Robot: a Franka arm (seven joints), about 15 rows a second.
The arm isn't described. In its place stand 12 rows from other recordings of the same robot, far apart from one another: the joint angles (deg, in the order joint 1, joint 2, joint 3, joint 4, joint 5, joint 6, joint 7), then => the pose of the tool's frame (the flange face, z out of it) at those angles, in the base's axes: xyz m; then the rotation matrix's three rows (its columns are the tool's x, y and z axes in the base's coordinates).
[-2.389 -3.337 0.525 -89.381 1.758 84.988 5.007] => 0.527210, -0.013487, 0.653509; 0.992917, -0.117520, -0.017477; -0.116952, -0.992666, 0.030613; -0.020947, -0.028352, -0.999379
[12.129 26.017 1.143 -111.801 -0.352 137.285 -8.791] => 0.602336, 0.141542, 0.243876; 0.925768, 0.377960, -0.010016; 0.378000, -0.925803, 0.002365; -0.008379, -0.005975, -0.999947
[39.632 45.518 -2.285 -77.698 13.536 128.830 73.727] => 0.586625, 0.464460, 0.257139; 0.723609, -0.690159, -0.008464; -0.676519, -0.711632, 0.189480; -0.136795, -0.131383, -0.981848
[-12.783 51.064 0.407 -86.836 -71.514 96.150 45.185] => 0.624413, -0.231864, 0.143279; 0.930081, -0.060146, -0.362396; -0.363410, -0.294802, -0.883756; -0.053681, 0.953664, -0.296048
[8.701 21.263 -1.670 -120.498 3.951 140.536 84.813] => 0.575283, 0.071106, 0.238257; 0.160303, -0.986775, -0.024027; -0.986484, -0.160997, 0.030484; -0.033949, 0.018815, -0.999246
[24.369 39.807 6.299 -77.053 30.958 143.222 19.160] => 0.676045, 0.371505, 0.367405; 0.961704, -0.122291, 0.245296; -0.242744, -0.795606, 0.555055; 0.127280, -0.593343, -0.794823
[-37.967 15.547 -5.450 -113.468 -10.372 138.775 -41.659] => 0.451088, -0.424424, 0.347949; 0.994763, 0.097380, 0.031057; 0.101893, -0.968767, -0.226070; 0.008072, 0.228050, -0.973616
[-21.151 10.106 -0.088 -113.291 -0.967 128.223 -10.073] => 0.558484, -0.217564, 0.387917; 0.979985, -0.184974, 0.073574; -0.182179, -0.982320, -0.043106; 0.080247, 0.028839, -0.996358
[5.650 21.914 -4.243 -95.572 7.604 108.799 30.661] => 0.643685, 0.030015, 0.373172; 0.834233, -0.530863, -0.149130; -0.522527, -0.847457, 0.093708; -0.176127, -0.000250, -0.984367
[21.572 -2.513 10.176 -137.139 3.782 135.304 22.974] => 0.415507, 0.258011, 0.335003; 0.994322, 0.105944, -0.009940; 0.106256, -0.993562, 0.039302; -0.005713, -0.040135, -0.999178
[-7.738 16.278 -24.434 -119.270 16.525 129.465 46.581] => 0.491788, -0.295251, 0.295195; 0.015048, -0.999880, 0.003732; -0.992565, -0.014487, 0.120854; -0.120786, -0.005523, -0.992663
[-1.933 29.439 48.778 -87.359 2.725 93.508 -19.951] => 0.489924, 0.409028, 0.431044; 0.402866, 0.794879, -0.453725; 0.912121, -0.389694, 0.127176; -0.075724, -0.465087, -0.882020
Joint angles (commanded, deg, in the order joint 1, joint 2, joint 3, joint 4, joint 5, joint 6, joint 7), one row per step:
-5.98, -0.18, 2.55, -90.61, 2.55, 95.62, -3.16
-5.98, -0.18, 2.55, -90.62, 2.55, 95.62, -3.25
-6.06, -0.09, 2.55, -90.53, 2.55, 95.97, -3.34
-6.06, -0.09, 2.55, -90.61, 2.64, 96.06, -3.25
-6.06, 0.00, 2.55, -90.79, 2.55, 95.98, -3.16
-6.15, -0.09, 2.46, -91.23, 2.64, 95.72, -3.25
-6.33, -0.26, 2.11, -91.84, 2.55, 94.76, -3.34
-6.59, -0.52, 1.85, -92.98, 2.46, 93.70, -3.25
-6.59, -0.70, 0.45, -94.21, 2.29, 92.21, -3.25
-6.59, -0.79, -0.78, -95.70, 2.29, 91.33, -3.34
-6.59, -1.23, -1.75, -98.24, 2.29, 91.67, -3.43
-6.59, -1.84, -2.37, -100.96, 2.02, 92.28, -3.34
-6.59, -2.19, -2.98, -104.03, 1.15, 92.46, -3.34
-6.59, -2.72, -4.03, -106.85, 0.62, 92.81, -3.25
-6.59, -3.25, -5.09, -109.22, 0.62, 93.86, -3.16
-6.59, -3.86, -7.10, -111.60, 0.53, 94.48, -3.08
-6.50, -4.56, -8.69, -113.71, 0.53, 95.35, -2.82
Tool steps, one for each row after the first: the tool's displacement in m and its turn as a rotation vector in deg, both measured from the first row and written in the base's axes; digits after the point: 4 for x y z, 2 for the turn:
0.0000, 0.0000, -0.0001, -0.01, 0.01, 0.09
0.0010, -0.0009, 0.0004, -0.03, -0.35, 0.08
0.0012, -0.0008, -0.0001, 0.06, -0.36, -0.01
0.0014, -0.0009, -0.0027, 0.01, 0.00, -0.10
0.0003, -0.0025, -0.0059, 0.12, 0.60, -0.18
-0.0029, -0.0075, -0.0110, 0.12, 2.00, -0.57
-0.0071, -0.0123, -0.0197, 0.18, 3.94, -1.13
-0.0129, -0.0256, -0.0304, 0.29, 6.48, -2.47
-0.0178, -0.0370, -0.0431, 0.59, 8.74, -3.56
-0.0233, -0.0457, -0.0593, 0.88, 10.48, -4.44
-0.0296, -0.0513, -0.0750, 0.87, 12.00, -5.14
-0.0373, -0.0575, -0.0964, 0.40, 14.62, -5.66
-0.0463, -0.0669, -0.1138, 0.32, 16.61, -6.70
-0.0534, -0.0756, -0.1267, 0.67, 17.39, -7.81
-0.0642, -0.0924, -0.1395, 1.24, 18.52, -9.81
-0.0736, -0.1041, -0.1492, 1.76, 19.05, -11.50

